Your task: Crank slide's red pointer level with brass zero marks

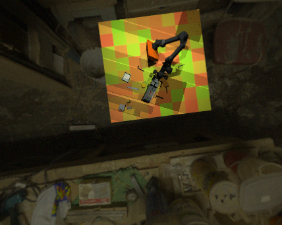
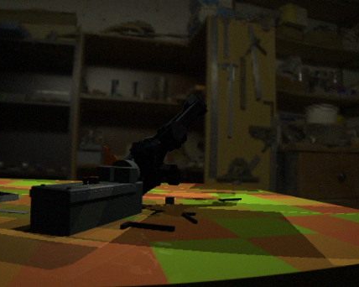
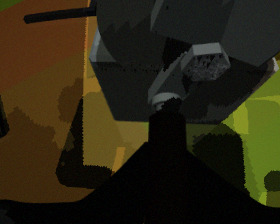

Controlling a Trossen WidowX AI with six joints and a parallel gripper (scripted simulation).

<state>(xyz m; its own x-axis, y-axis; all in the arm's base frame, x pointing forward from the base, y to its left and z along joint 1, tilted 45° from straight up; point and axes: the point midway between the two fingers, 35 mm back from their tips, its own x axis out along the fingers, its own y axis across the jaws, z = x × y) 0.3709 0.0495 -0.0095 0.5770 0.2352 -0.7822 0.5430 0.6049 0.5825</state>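
Right now the brown crank handle is 10 mm behind my gripper tip, 10 mm to the left of it and 30 mm above it. Round my gripper tip: yellow disc (40 mm ahead, 180 mm to the right, 20 mm below); then red pointer (160 mm ahead, 110 mm to the right, 50 mm above); then small cube (90 mm behind, 110 mm to the left, 20 mm below).
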